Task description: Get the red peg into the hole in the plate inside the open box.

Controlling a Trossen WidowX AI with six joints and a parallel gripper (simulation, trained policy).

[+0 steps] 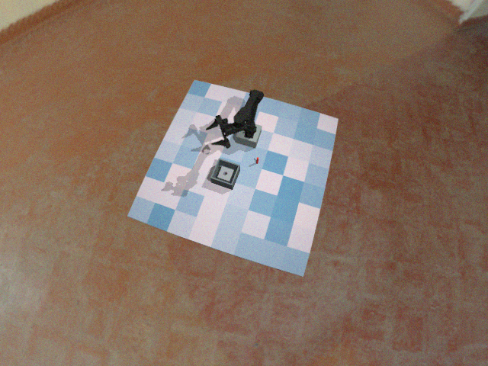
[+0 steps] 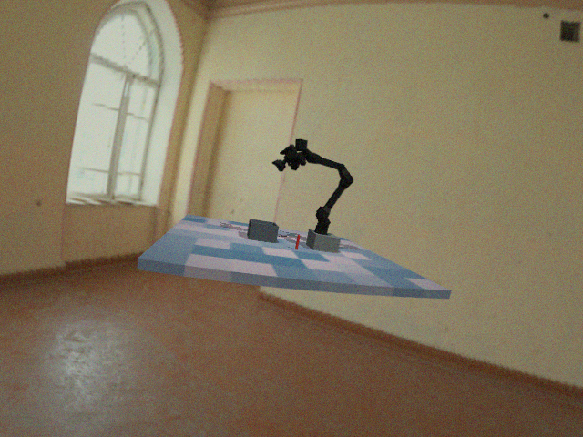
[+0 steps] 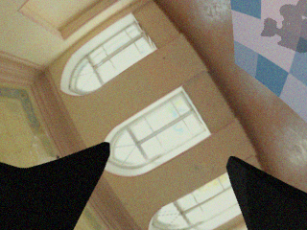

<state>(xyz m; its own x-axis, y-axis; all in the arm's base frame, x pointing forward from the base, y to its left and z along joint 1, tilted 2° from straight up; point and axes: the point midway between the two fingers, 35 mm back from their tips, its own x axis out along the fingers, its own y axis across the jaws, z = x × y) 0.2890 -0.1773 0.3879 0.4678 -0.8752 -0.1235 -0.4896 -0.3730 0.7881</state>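
The red peg lies 110 mm behind my gripper tip, 290 mm to the left of it and 450 mm below it. Round my gripper tip: light grey plate (30 mm ahead, 80 mm to the left, 450 mm below); then grey box (30 mm ahead, 80 mm to the left, 460 mm below).
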